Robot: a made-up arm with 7 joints.
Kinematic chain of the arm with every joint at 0, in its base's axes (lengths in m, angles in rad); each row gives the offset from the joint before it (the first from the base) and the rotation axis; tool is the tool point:
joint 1: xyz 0 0.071 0 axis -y
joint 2: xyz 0 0.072 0 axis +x
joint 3: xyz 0 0 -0.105 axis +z
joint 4: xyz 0 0 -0.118 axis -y
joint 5: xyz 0 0 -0.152 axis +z
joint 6: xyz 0 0 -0.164 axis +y
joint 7: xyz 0 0 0 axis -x
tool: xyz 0 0 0
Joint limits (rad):
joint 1: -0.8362..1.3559
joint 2: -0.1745..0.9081
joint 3: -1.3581..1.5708
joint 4: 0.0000..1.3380
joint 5: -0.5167..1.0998
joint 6: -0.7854..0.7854
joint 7: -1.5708..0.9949
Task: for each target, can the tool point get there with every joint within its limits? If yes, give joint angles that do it. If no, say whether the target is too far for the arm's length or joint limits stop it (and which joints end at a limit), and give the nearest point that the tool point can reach.
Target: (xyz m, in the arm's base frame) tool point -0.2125 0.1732 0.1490
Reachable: no: joint limits stop it (at a limit: joint 1, joint 2, joint 4) | nearest point -0.0068 0.5466 0.1385 | short by 0.426 m
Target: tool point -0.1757 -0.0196 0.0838
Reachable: no: joint limits stop it (at a limit: joint 1, joint 2, joint 3, joint 4) | nearest point -0.1340 -0.2044 -0.2085 | short by 0.348 m
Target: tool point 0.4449 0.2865 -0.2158
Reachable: yes | joints 0.9786 -0.0488 1.1779 0.6101 0.6860 -0.0133 -0.4634
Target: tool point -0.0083 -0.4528 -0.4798
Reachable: no: too far | nearest point -0.0061 -0.1779 -0.3550 | short by 0.302 m
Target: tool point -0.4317 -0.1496 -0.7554
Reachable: no: too far | nearest point -0.2551 -0.0099 -0.4464 | short by 0.382 m
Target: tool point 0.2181 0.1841 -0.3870
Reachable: yes | joints -0.0600 0.5847 -0.6192 1.2122 0.5173 0.2366 -0.1979
